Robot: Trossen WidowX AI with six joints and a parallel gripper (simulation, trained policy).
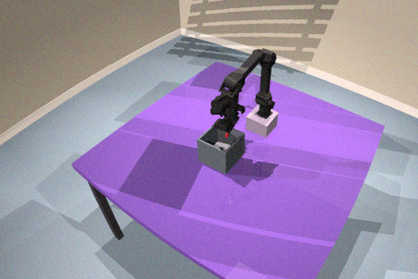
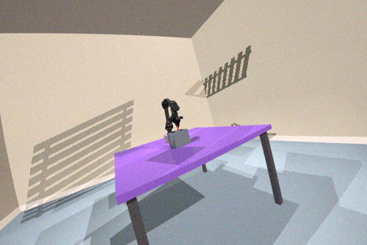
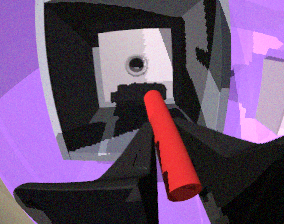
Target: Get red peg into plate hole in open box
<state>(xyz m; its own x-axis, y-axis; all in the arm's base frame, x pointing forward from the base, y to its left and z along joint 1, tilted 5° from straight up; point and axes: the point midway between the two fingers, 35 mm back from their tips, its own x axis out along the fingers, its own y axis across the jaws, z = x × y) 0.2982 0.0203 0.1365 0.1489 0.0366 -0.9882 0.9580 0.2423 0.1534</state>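
Now: the plate 120 mm below my gripper tip, 30 mm to the right of it and 20 mm ahead of it. The rest, counted from my gripper tip: red peg 10 mm above.
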